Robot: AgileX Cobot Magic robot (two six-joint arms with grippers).
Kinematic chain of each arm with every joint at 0, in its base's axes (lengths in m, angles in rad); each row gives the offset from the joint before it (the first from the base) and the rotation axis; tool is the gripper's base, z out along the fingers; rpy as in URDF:
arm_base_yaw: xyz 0 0 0.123 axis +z
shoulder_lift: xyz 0 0 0 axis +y
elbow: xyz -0.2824 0 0.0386 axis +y
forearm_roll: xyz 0.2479 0 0.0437 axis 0.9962 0 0.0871
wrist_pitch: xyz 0 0 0 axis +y
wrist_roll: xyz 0.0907 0 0.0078 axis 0.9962 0 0.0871
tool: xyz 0 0 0 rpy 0 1.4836 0
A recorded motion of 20 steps. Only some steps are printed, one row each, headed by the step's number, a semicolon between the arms.
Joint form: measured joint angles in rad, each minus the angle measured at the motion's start. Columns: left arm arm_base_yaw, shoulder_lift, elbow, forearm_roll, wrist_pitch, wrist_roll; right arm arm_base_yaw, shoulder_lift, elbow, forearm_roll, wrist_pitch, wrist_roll.
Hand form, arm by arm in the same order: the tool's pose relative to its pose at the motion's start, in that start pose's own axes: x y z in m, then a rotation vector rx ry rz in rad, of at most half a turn. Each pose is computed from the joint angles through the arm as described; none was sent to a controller.
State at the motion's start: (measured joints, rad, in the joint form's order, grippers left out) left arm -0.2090 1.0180 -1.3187 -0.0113 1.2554 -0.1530; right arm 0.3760 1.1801 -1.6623 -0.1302 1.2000 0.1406
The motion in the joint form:
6: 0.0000 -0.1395 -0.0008 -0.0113 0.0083 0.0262; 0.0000 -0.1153 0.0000 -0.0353 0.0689 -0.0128
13: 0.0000 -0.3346 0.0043 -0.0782 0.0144 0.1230; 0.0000 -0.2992 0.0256 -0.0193 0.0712 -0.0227
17: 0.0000 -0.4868 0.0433 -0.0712 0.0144 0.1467; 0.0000 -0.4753 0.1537 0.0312 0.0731 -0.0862
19: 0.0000 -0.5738 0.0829 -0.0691 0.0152 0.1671; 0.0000 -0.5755 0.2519 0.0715 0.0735 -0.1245
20: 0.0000 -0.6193 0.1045 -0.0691 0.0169 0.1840; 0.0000 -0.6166 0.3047 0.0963 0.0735 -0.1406
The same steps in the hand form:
6: 0.0212 0.0019 -0.0442 0.0298 -0.1291 0.0250; 0.0148 -0.0105 -0.0474 0.0325 -0.0500 -0.0084
13: 0.0612 0.0017 -0.0986 0.1074 -0.3072 0.1143; 0.0429 -0.0197 -0.1125 0.0046 -0.2020 0.0070
17: 0.0987 0.0079 -0.1250 0.1070 -0.4219 0.1430; 0.0868 -0.0228 -0.1401 -0.0410 -0.2436 -0.0410
19: 0.1214 0.0116 -0.1325 0.1042 -0.4697 0.1648; 0.1150 -0.0226 -0.1454 -0.0762 -0.2436 -0.0718
20: 0.1335 0.0135 -0.1352 0.1018 -0.4929 0.1822; 0.1278 -0.0213 -0.1435 -0.0982 -0.2312 -0.0845

